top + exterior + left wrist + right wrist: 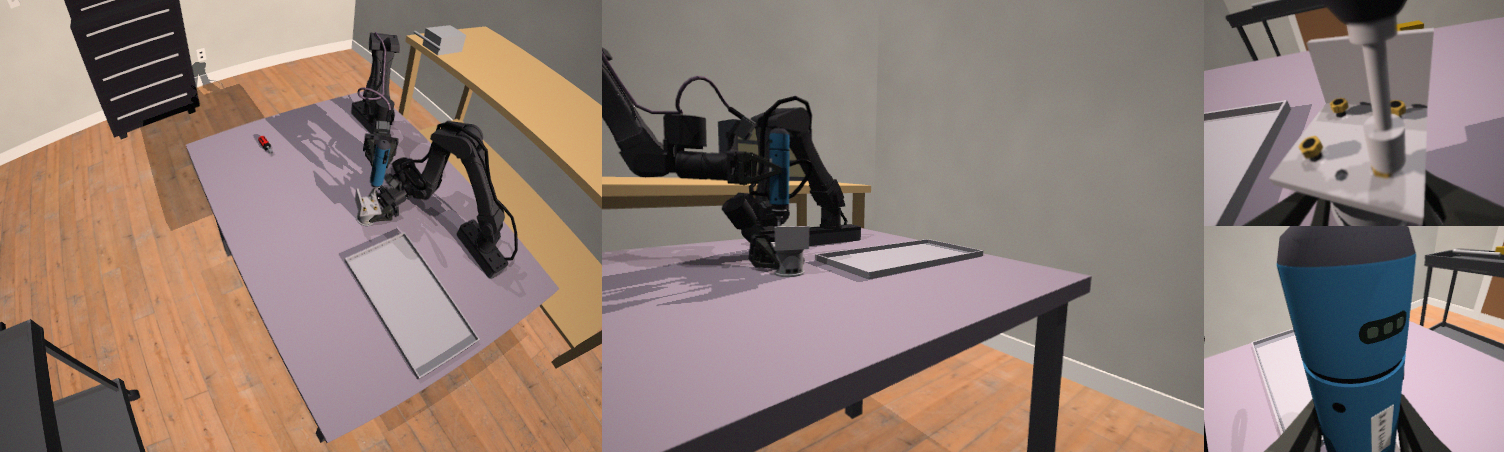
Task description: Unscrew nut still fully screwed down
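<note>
Right now my left hand is 1 cm below the joint module. Also, from my left hand: shallow tray: 32 cm to the left, 3 cm ahead, 2 cm below; then white L-shaped bracket: 5 cm above; then socket: 7 cm above, 2 cm behind, 1 cm to the right.
</note>
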